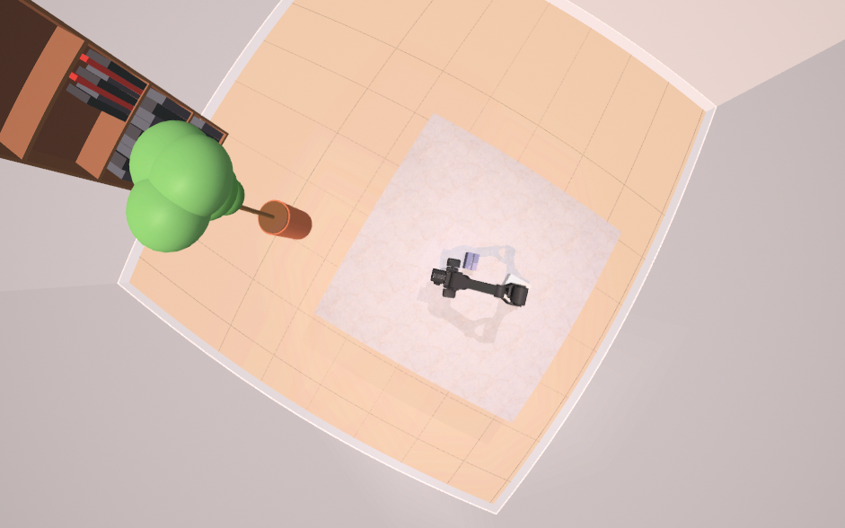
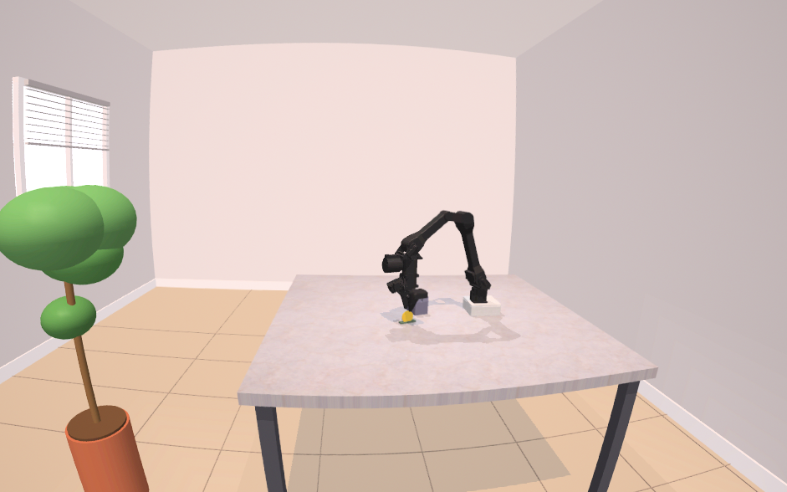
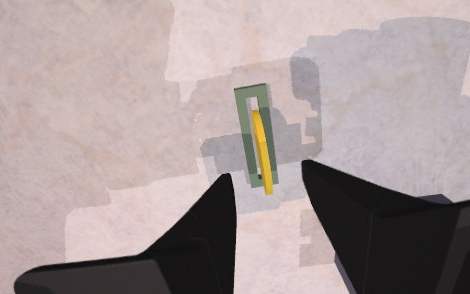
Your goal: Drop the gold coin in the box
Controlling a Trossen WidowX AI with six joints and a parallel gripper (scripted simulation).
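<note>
Now: gripper tip 3 cm above the gold coin.
</note>
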